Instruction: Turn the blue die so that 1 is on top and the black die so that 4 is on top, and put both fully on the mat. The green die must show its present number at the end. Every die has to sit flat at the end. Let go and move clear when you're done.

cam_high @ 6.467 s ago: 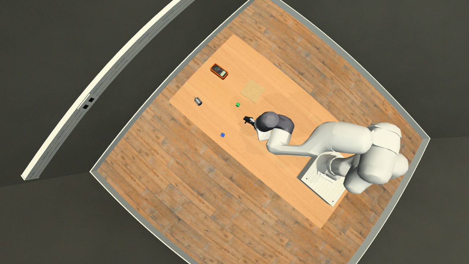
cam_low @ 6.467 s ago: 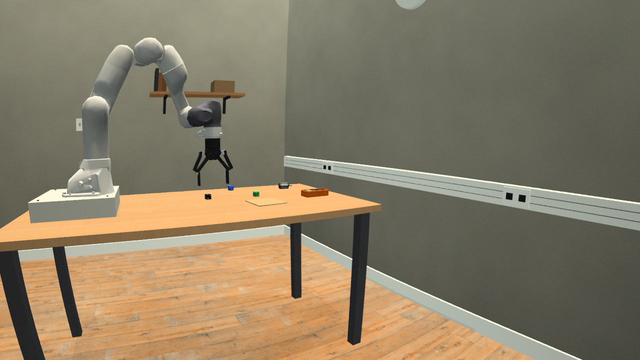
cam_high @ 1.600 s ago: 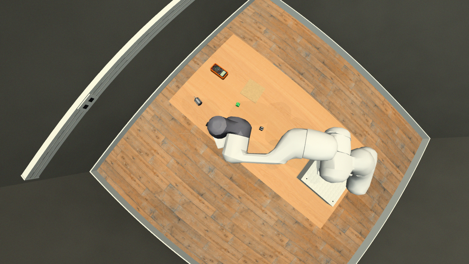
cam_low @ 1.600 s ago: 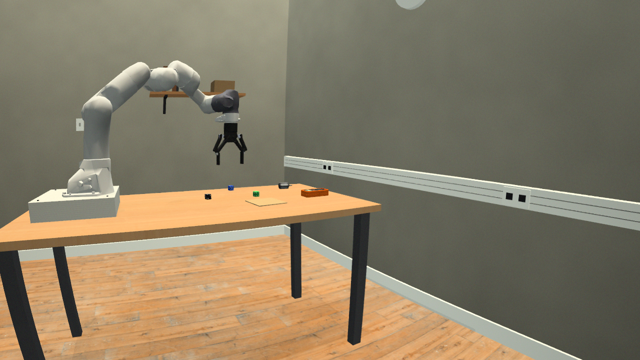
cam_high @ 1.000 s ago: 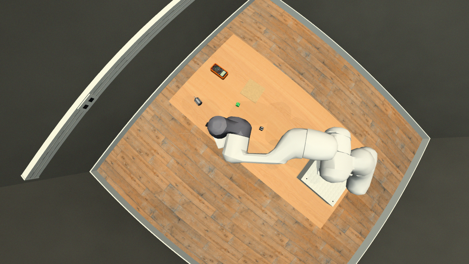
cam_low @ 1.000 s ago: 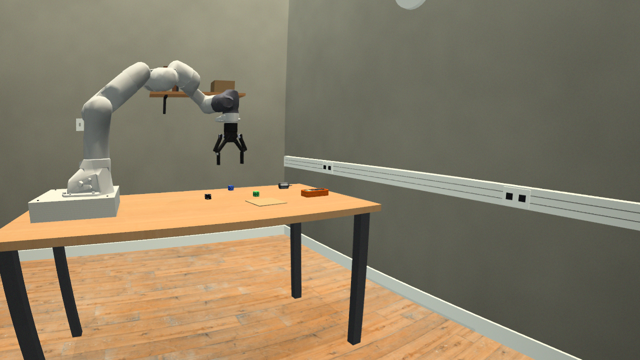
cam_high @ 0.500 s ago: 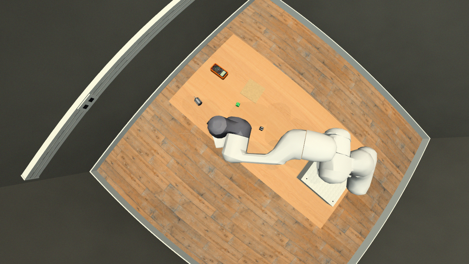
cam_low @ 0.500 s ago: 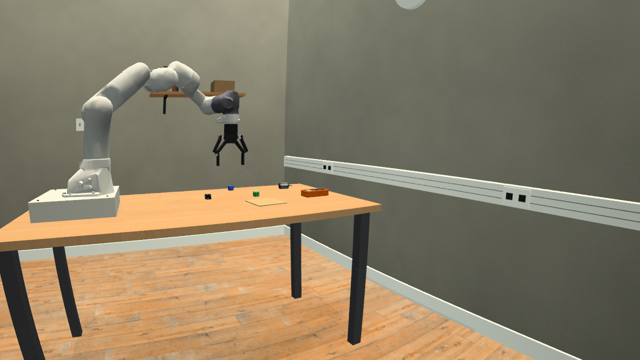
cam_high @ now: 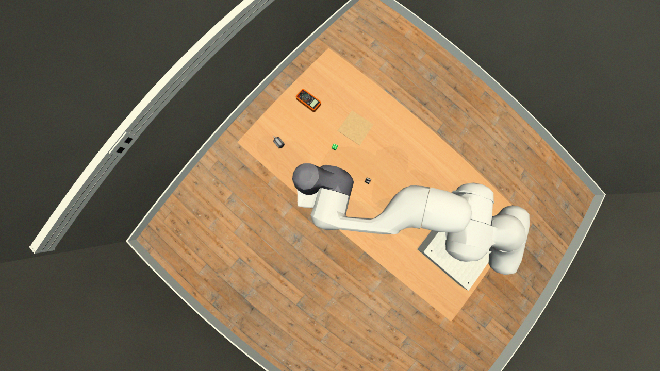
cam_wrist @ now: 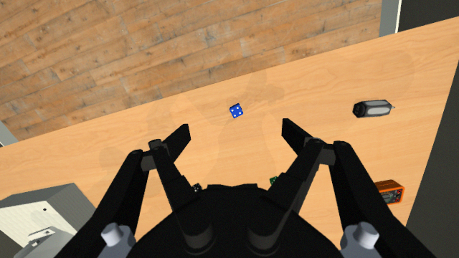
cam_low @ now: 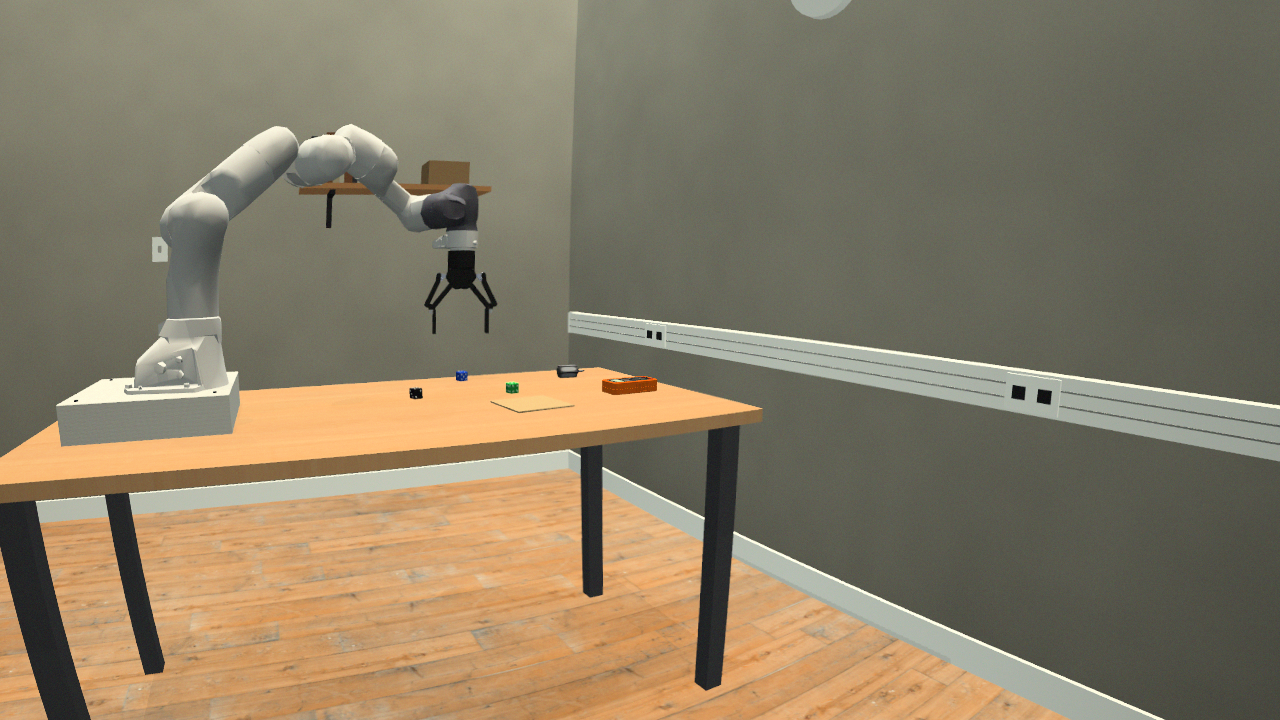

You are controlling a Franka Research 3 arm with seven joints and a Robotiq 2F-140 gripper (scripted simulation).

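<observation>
Right now my hand is 13 cm above the blue die. Also, from my hand: green die 24 cm to the right, 13 cm below, 6 cm ahead; then grey gadget 30 cm ahead, 12 cm below, 7 cm to the right; then black die 21 cm to the right, 18 cm behind, 13 cm below.
</observation>
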